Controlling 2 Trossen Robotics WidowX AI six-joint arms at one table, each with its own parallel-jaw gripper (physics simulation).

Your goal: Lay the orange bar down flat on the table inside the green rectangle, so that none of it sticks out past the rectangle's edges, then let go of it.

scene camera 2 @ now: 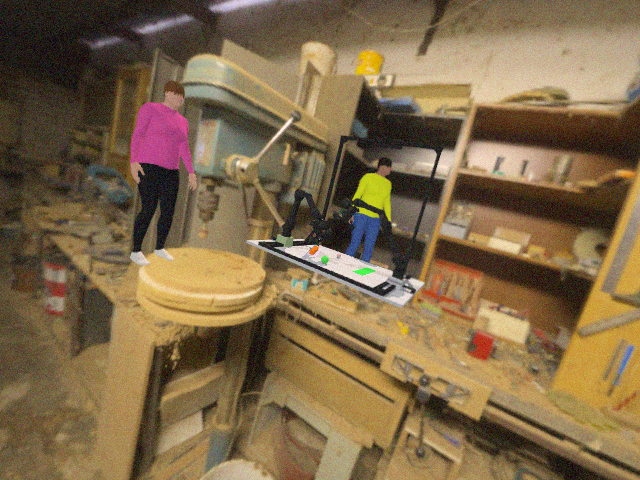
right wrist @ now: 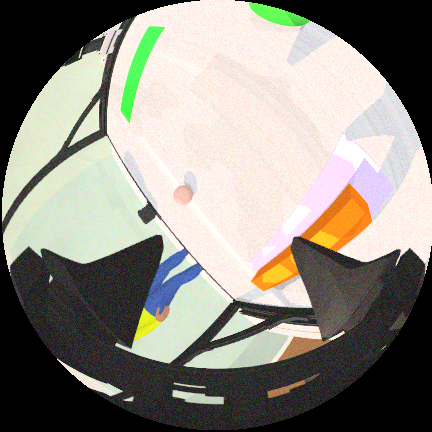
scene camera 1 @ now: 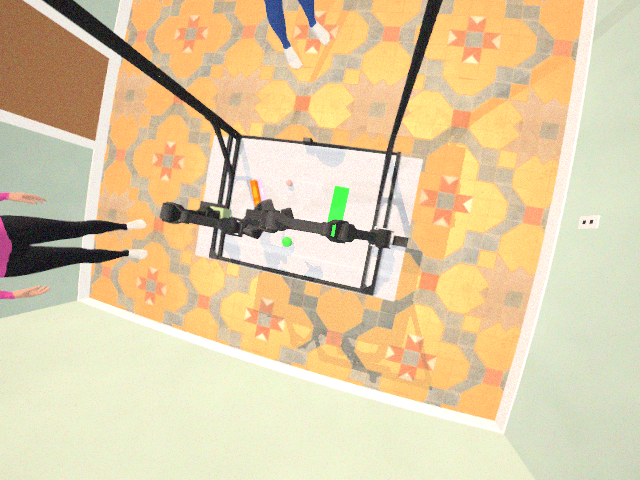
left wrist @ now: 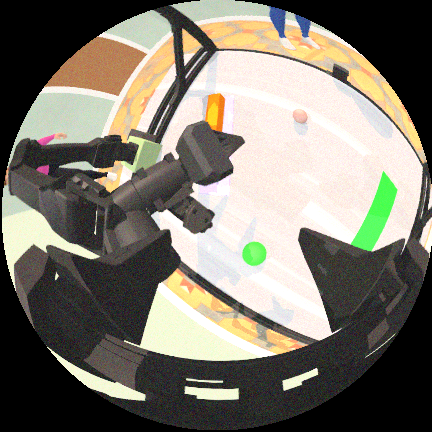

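Where they show: left gripper, fingertip midpoint: (scene camera 2: pixel 336 229) (left wrist: pixel 237 235); right gripper, fingertip midpoint: (scene camera 2: pixel 324 243) (right wrist: pixel 229 243) (left wrist: pixel 226 148); left arm's base at its link origin: (scene camera 2: pixel 397 277) (scene camera 1: pixel 382 238); right arm's base at its link origin: (scene camera 2: pixel 285 236) (scene camera 1: pixel 214 215) (left wrist: pixel 130 152).
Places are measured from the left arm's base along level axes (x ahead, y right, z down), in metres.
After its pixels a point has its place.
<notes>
The orange bar (scene camera 1: pixel 255 191) {z 0.030, x 0.738, y 0.100 m} (scene camera 2: pixel 313 250) {z 0.031, x 0.682, y -0.020 m} (left wrist: pixel 215 112) {z 0.030, x 0.733, y 0.102 m} (right wrist: pixel 350 215) {z 0.030, x 0.676, y -0.038 m} lies at the left of the table in scene camera 1, beside lilac and white patches. The green rectangle (scene camera 1: pixel 339 201) {z 0.061, x 0.261, y 0.141 m} (scene camera 2: pixel 363 271) {z 0.062, x 0.262, y 0.056 m} (left wrist: pixel 375 215) {z 0.062, x 0.272, y 0.106 m} (right wrist: pixel 136 75) {z 0.062, x 0.282, y 0.081 m} lies apart from it, further right in scene camera 1; the left arm covers its lower end there. My left gripper (left wrist: pixel 237 235) {z -0.186, x 0.521, y -0.028 m} is open and empty, above the table. My right gripper (right wrist: pixel 229 243) {z -0.040, x 0.626, y 0.024 m} is open and empty; its right-hand finger overlaps part of the bar in the right wrist view. The right arm hides the bar's lower end in the left wrist view.
A green ball (scene camera 1: pixel 286 241) {z 0.010, x 0.488, y -0.132 m} (scene camera 2: pixel 324 259) {z 0.029, x 0.484, y -0.159 m} (left wrist: pixel 254 253) {z 0.012, x 0.493, y -0.125 m} and a small pink ball (scene camera 1: pixel 289 182) {z 0.031, x 0.550, y 0.185 m} (left wrist: pixel 300 116) {z 0.031, x 0.552, y 0.175 m} (right wrist: pixel 183 195) {z 0.037, x 0.561, y 0.169 m} are on the table. A pale green block (scene camera 2: pixel 284 240) {z 0.013, x 0.899, y -0.134 m} (left wrist: pixel 145 152) {z 0.009, x 0.885, y -0.068 m} is near the right arm's base. A black frame surrounds the table.
</notes>
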